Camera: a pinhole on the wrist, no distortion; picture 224 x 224 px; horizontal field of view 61.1 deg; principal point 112.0 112.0 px. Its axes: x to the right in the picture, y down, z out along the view. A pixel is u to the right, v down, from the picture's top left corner.
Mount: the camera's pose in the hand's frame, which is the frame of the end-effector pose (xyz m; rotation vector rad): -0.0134 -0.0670 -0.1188 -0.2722 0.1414 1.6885
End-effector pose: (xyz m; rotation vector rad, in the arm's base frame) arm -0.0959 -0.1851 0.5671 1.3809 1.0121 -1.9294
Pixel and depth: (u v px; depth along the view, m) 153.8 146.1 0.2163
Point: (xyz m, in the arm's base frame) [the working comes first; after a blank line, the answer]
In the camera's frame: 0.0476 0.0389 0.2163

-0.0891 -0.2614 0.6483
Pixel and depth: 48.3 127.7 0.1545
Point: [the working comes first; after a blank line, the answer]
In the camera's frame: -0.0519 0.0128 0.1545

-0.1703 -0.1752 0.6288
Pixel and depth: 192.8 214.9 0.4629
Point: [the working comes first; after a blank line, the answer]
In the camera's frame: 0.1971 0.2510 0.4629

0.0306 -0.5105 0.8758
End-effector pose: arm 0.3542 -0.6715 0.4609 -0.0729 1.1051 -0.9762
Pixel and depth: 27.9 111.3 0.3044
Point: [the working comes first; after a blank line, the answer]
In the camera's frame: -0.1349 -0.0011 0.3044

0.4390 -0.8093 0.6422
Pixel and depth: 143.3 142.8 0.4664
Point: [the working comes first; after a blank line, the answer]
In the camera's frame: 0.0769 0.0757 0.4664

0.6478 -0.6270 0.6566
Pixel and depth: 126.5 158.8 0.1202
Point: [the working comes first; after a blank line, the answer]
In the camera's frame: 0.0092 0.0296 0.1202

0.3231 -0.6496 0.5130
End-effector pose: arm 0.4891 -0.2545 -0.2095 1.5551 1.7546 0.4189
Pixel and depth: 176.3 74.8 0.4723
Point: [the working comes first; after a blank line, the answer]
In the camera's frame: 0.1600 -0.0926 0.4723

0.8551 -0.2636 -0.2694
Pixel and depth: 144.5 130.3 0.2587
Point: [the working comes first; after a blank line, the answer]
In the camera's frame: 0.0443 0.0249 0.2587

0.5971 -0.3383 -0.2425
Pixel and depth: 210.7 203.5 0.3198
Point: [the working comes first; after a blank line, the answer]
In the camera's frame: 0.1663 0.1542 0.3198

0.6900 -0.4589 -0.1322
